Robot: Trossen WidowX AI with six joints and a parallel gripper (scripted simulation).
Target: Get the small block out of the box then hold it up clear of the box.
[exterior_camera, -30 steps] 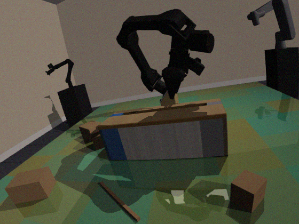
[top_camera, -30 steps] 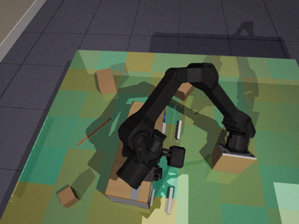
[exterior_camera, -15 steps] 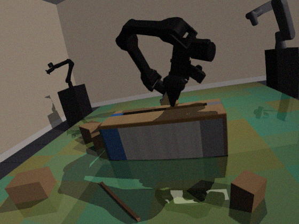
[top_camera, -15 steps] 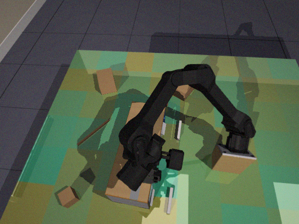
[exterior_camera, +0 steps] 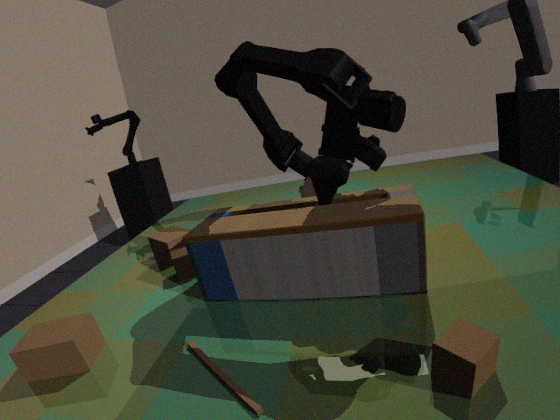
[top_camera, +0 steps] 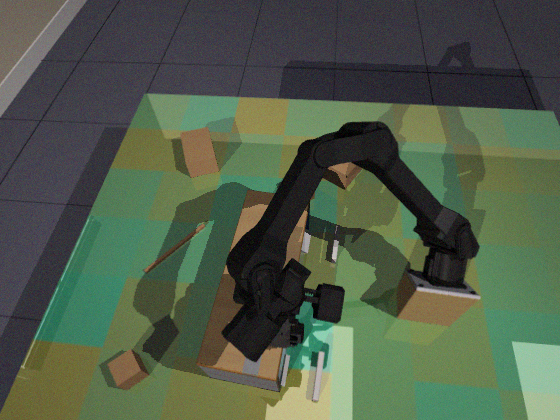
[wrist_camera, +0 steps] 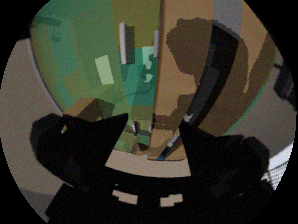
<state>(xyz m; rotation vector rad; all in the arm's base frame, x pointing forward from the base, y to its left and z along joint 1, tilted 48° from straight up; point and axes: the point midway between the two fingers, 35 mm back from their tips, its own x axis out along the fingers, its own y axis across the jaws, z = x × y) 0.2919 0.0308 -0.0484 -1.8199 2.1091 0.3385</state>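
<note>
My gripper tip is 5 cm above the wooden box, 4 cm to the left of it and 3 cm short of it. From my gripper tip the other things lie so: thin brown stick (30 cm ahead, 15 cm to the right, 11 cm below); then block (5 cm to the right, 4 cm ahead, 2 cm below).
</note>
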